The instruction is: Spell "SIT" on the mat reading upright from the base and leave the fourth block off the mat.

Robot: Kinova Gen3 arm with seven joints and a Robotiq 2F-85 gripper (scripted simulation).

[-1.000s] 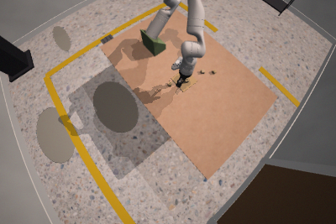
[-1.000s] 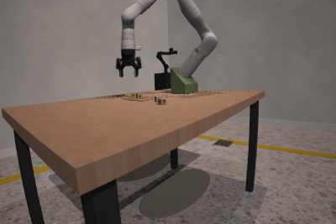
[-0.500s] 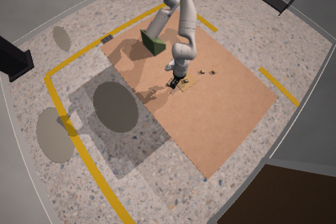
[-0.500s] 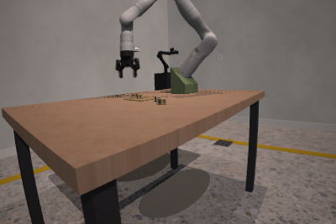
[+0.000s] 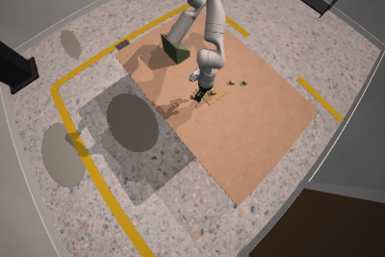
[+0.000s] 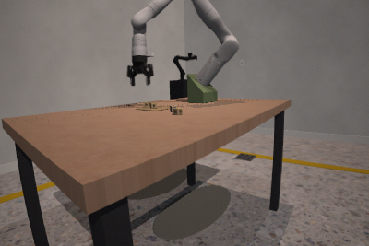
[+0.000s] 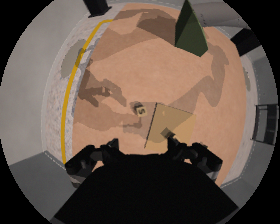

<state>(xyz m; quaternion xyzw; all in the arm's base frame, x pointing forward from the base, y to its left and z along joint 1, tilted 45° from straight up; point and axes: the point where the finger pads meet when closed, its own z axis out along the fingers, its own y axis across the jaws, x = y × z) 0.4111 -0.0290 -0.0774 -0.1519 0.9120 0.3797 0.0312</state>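
My gripper is now 20 mm past the tan mat, 90 mm to the right of it and 120 mm above it.
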